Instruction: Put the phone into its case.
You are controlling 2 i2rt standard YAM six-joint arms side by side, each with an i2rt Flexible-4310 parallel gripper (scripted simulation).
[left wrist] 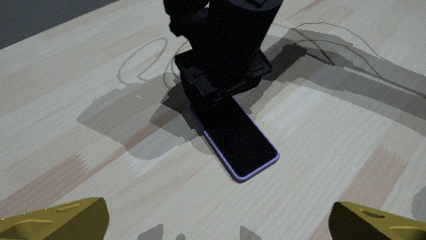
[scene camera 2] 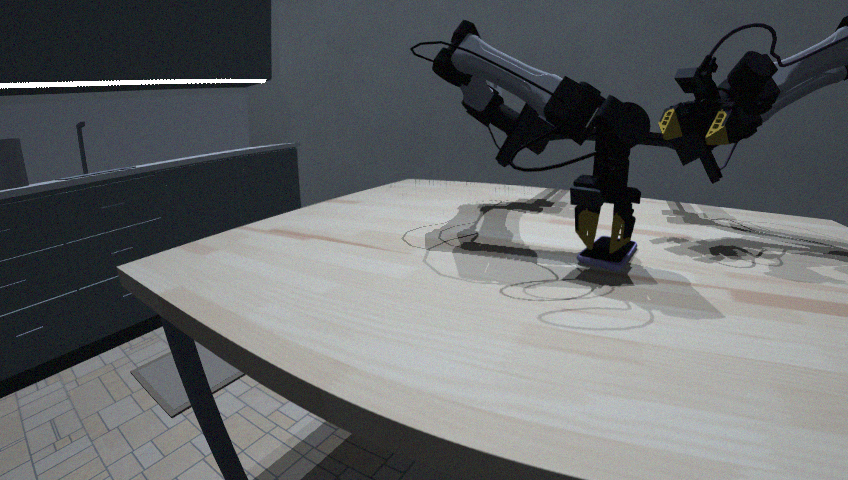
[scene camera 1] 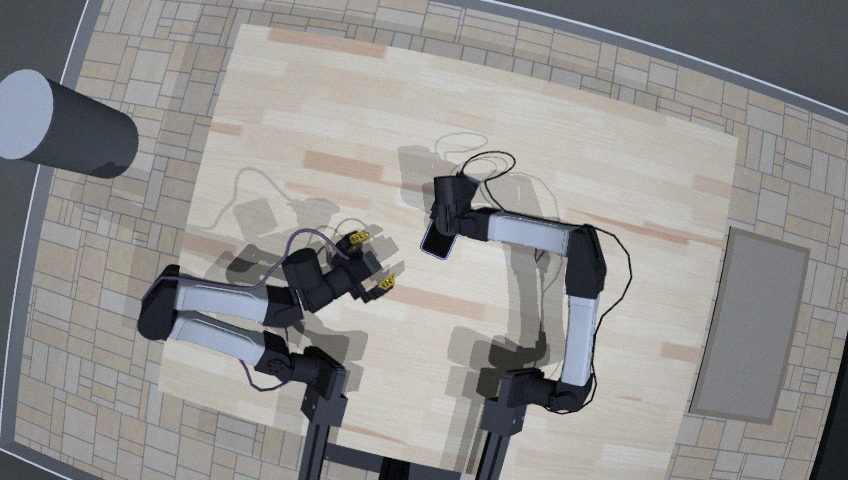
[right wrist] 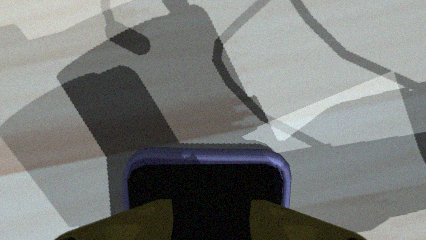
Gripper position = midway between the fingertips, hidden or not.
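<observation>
The left gripper (scene camera 2: 684,139) can also be seen elsewhere: the left gripper (left wrist: 218,210) and again the left gripper (scene camera 1: 381,255). The right gripper (scene camera 2: 600,251) is visible too, with further views of the right gripper (left wrist: 213,99) and of the right gripper (right wrist: 211,209). A black phone (scene camera 2: 600,251) is here as well, and the left wrist view also shows the black phone (left wrist: 243,146). A purple phone case (right wrist: 205,154) is likewise visible.
</observation>
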